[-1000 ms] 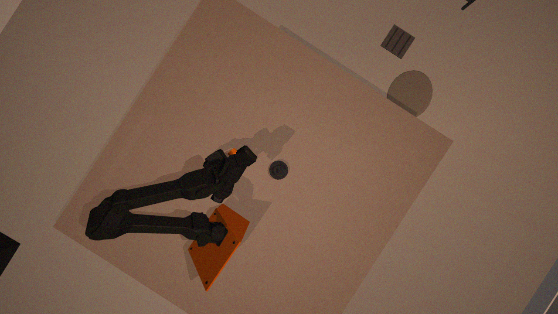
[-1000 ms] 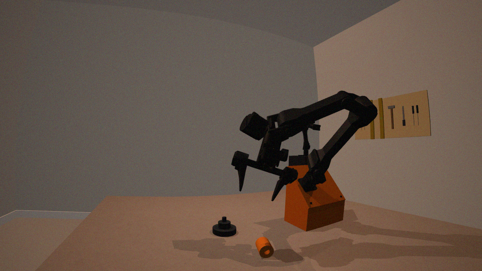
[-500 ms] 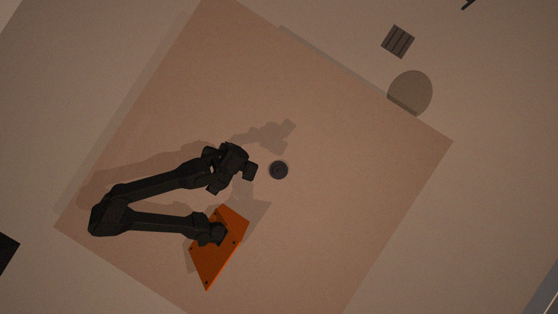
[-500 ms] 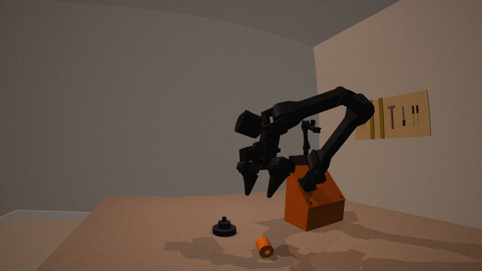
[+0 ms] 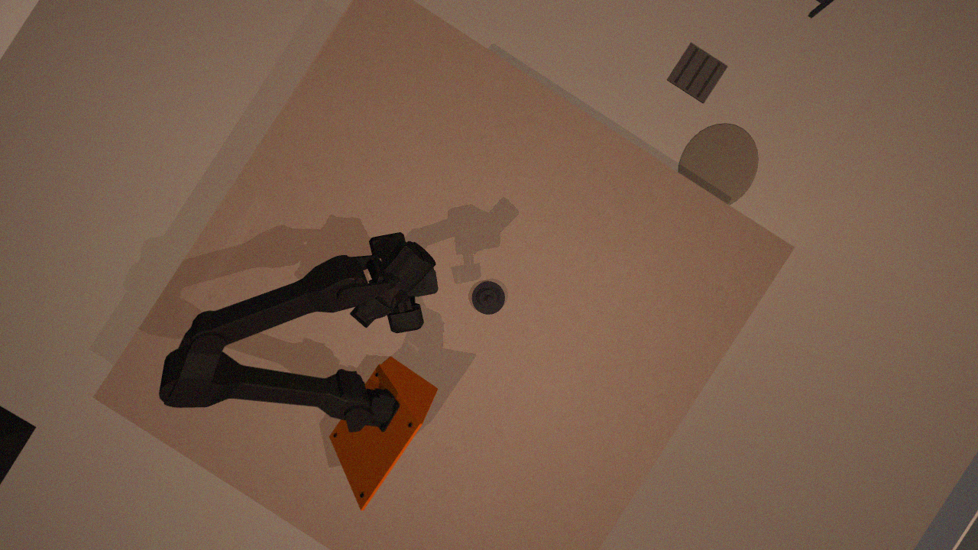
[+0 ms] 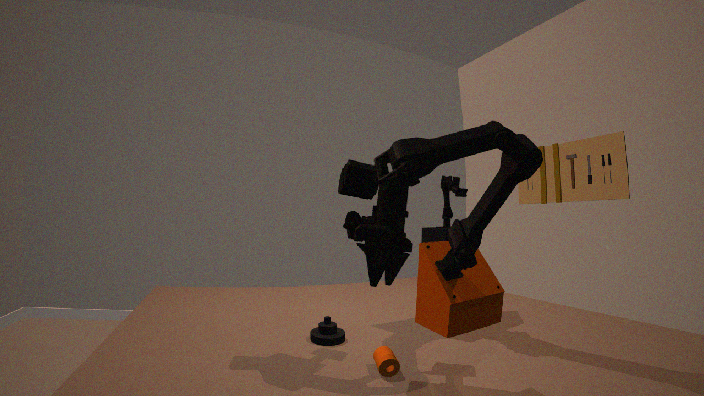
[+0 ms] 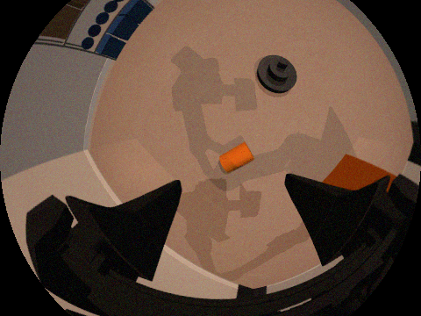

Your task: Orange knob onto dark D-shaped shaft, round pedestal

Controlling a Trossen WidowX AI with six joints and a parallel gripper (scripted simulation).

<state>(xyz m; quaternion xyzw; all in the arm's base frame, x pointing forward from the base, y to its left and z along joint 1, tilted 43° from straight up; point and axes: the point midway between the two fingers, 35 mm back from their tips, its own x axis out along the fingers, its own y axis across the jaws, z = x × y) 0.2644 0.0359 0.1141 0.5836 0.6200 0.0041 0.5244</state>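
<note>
Now: gripper tip 10 mm past the orange knob, 20 mm to the right of it and 150 mm above it. The rest, counted from my gripper tip: round pedestal 40 mm ahead, 180 mm to the right, 140 mm below.
</note>
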